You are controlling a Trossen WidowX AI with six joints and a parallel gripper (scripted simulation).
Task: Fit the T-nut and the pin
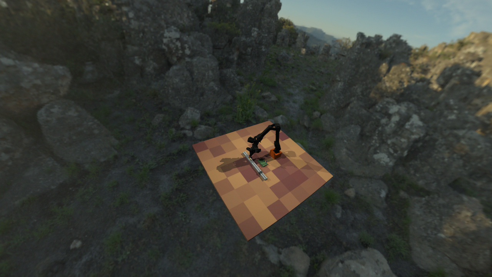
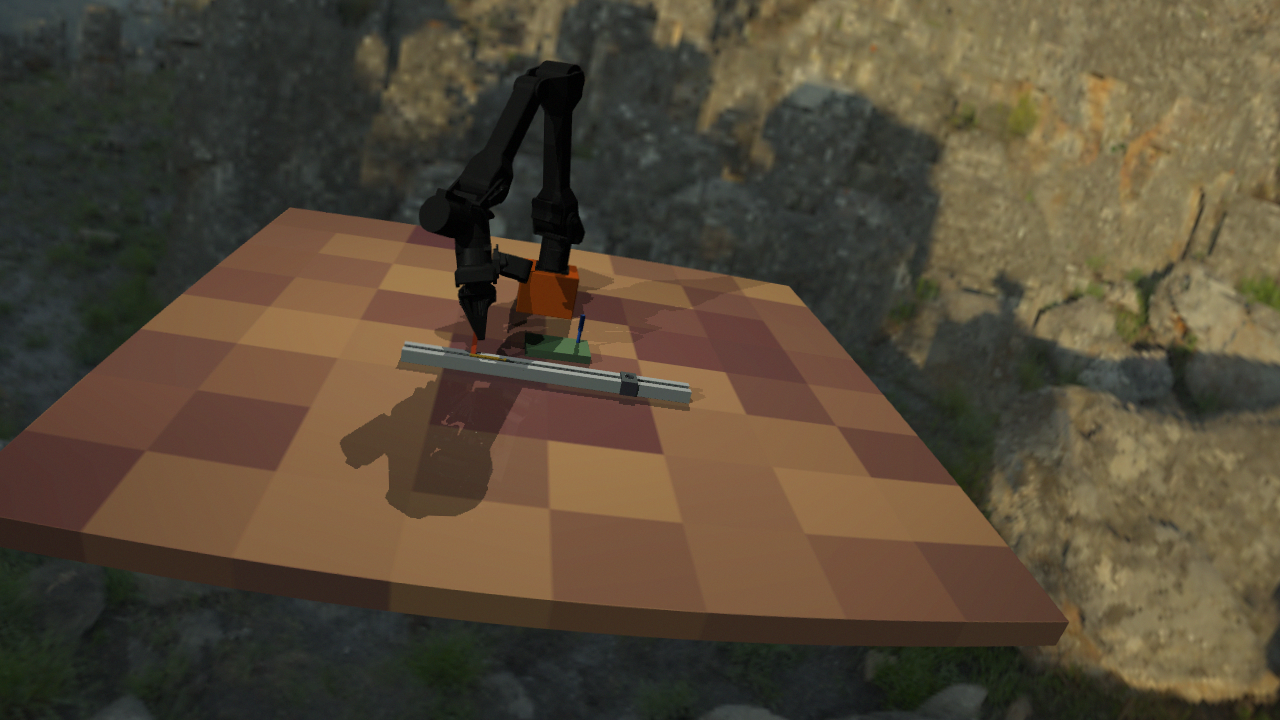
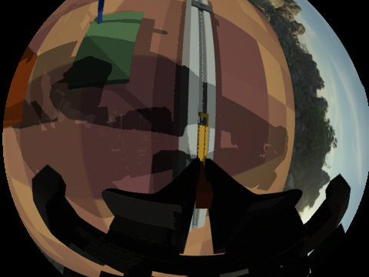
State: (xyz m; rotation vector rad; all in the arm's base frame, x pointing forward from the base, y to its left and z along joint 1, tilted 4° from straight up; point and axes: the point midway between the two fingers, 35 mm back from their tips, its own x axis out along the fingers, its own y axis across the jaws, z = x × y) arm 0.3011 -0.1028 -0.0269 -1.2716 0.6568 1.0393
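Now: the brass T-nut 2 cm to the left of my gripper tip. Also, from my gripper tip: green tray: 12 cm behind, 14 cm to the left, 4 cm below; blue pin: 13 cm behind, 16 cm to the left, 2 cm below.
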